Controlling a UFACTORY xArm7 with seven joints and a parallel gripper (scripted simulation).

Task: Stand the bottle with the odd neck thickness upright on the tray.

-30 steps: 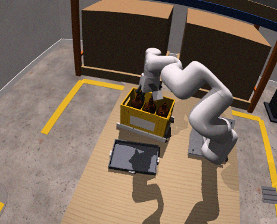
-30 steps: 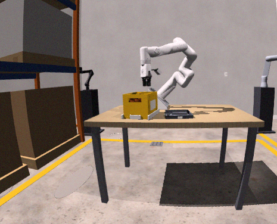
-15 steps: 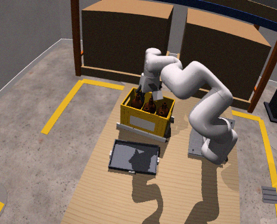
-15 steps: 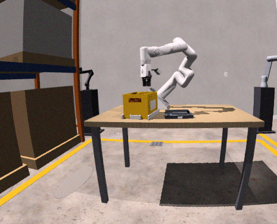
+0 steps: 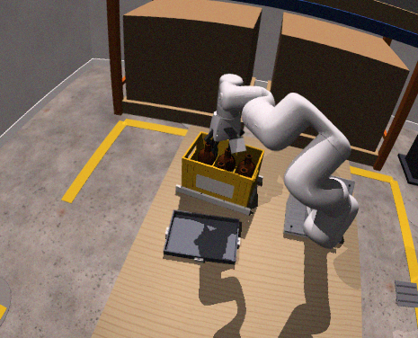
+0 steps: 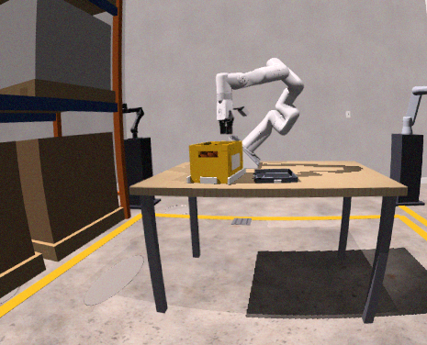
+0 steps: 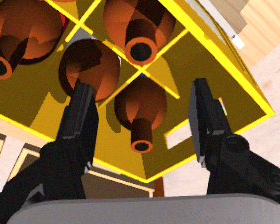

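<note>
The yellow crate lies 50 mm to the right of my hand and 150 mm below it. Round my hand: dark grey tray (10 mm ahead, 230 mm to the left, 220 mm below).
</note>
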